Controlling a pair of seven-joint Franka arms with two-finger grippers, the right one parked.
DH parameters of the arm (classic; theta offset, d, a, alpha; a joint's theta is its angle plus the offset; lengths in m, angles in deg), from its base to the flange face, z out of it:
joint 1: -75.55 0.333 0 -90
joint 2: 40.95 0 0 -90
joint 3: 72.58 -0.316 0.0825 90
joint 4: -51.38 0 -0.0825 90
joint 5: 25.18 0.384 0 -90
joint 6: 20.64 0 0.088 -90
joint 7: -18.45 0.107 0 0
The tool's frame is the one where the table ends.
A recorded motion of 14 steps. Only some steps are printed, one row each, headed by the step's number.
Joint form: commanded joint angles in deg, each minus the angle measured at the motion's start. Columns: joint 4, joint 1, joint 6, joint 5, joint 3, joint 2, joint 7.
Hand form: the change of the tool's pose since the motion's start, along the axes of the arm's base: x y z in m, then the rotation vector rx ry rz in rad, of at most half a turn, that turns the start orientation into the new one. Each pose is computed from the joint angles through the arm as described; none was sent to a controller.
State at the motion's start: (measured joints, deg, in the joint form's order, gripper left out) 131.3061 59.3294 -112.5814 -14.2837 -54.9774 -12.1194 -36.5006
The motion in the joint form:
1: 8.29 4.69 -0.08 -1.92 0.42 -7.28 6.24
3: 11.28 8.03 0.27 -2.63 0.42 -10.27 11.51
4: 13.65 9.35 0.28 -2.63 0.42 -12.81 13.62
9: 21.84 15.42 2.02 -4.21 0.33 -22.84 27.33
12: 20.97 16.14 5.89 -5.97 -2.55 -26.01 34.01
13: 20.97 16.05 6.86 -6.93 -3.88 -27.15 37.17
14: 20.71 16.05 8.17 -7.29 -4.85 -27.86 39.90
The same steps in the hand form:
1: -0.0146 0.0481 0.0168 -0.0125 0.0370 -0.0379
3: -0.0149 0.0833 0.0250 -0.0268 0.0588 -0.0690
4: -0.0214 0.0984 0.0330 -0.0237 0.0591 -0.0848
9: -0.0510 0.1631 0.0661 -0.0524 0.0974 -0.2035
12: -0.0575 0.1950 0.0979 -0.0915 0.1162 -0.2393
13: -0.0610 0.2050 0.1073 -0.1164 0.1227 -0.2664
14: -0.0638 0.2138 0.1145 -0.1309 0.1351 -0.2922

